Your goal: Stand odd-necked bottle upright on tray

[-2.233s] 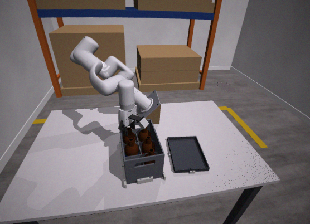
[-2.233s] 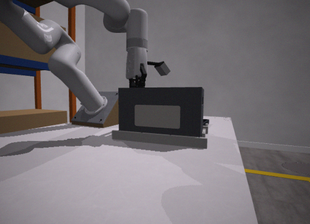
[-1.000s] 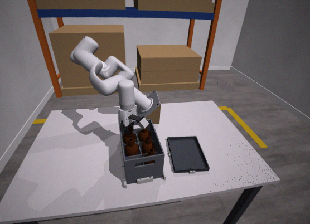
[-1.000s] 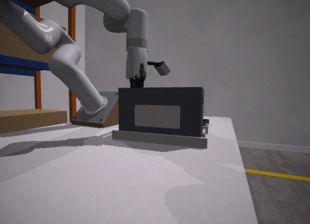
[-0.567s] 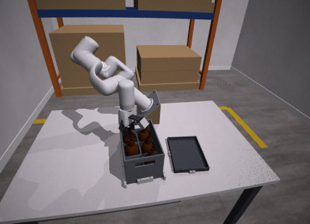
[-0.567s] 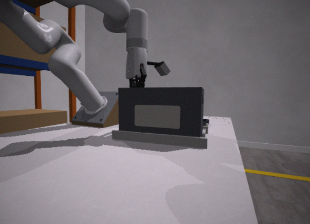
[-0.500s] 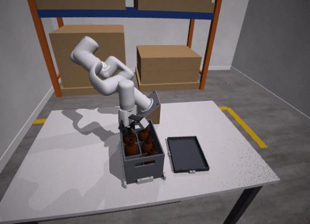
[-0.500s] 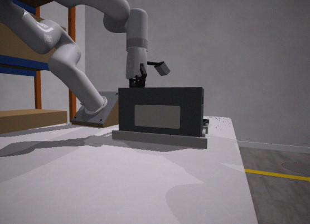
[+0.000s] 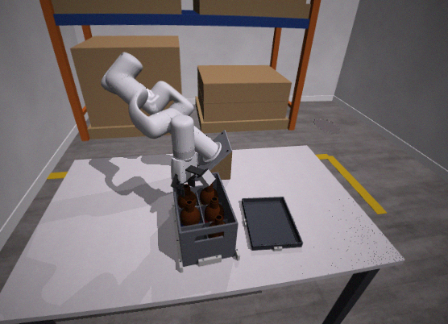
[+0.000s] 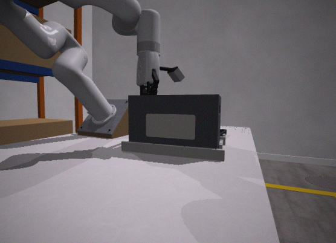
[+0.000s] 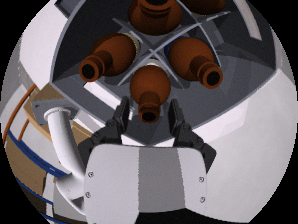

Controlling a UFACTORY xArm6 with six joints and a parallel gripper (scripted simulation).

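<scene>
The glass bottle lies 10 mm behind my hand, 90 mm to the left of it and 70 mm below it. Also, from my hand: dark grey crate: 80 mm ahead, 50 mm to the left, 70 mm below; dark tray: 70 mm ahead, 330 mm to the left, 150 mm below.
</scene>
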